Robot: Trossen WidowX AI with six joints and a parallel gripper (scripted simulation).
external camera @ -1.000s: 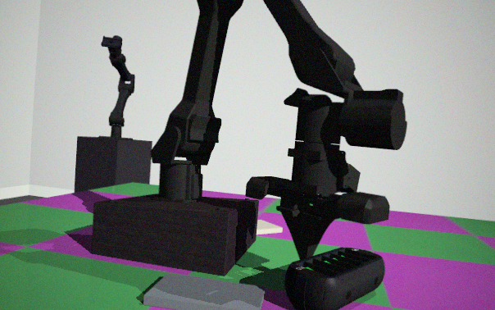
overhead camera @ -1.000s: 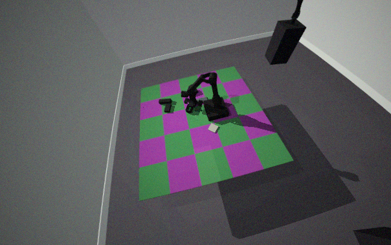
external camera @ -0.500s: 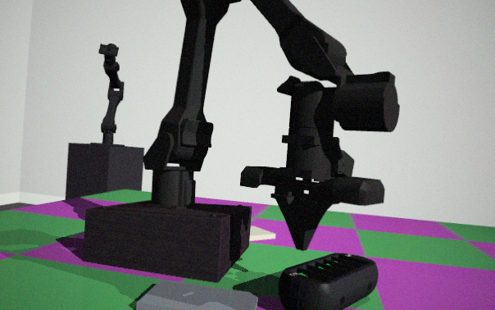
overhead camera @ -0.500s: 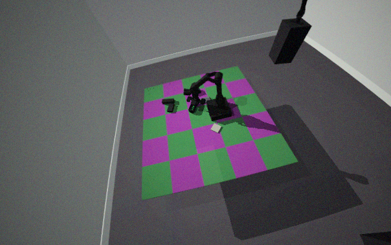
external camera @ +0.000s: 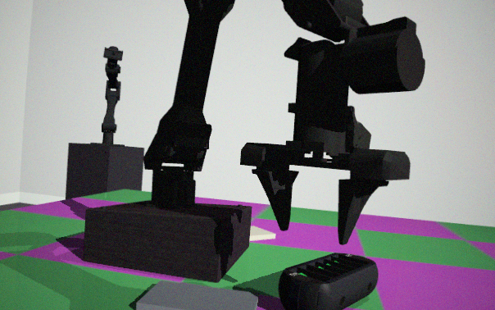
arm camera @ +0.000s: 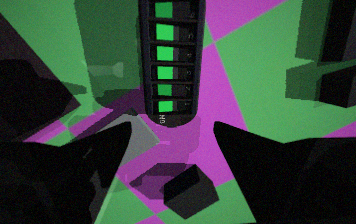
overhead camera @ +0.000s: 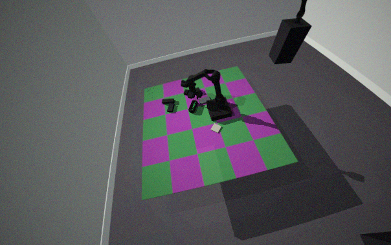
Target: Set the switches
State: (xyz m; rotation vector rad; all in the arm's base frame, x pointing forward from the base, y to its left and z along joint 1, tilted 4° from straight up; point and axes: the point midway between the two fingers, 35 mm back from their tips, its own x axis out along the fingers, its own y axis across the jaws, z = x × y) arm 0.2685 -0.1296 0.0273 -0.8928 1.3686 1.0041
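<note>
Now: gripper tip 11 cm past the flat grey plate, 4 cm to the left of it and 8 cm above it. Also, from my gripper tip: cream tile 20 cm behind, 33 cm to the left, 9 cm below.
</note>
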